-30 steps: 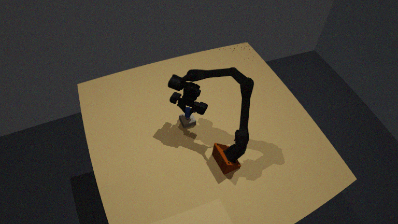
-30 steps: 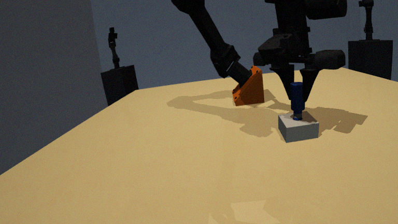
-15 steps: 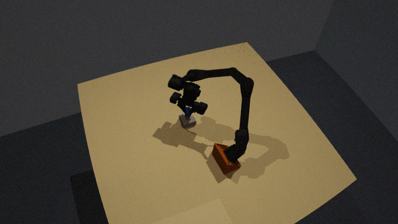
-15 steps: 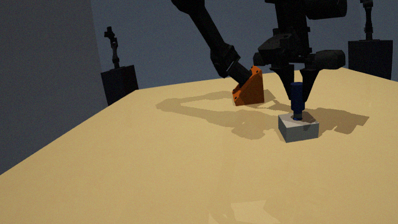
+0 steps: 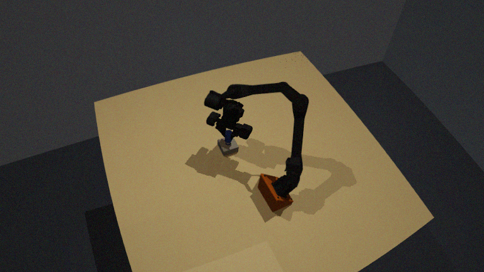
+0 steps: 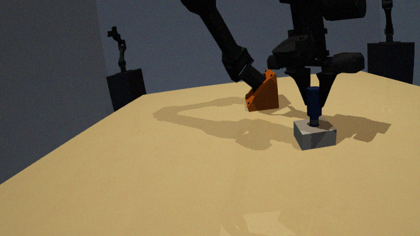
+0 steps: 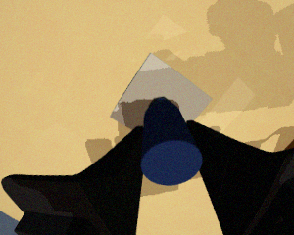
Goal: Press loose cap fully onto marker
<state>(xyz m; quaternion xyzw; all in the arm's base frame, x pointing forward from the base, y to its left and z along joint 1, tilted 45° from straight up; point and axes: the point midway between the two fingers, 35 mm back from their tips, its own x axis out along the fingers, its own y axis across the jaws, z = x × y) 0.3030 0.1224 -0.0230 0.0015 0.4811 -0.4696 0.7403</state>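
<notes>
My gripper tip is 1 cm below the blue marker cap. Round my gripper tip: grey holder block 6 cm below.
</notes>
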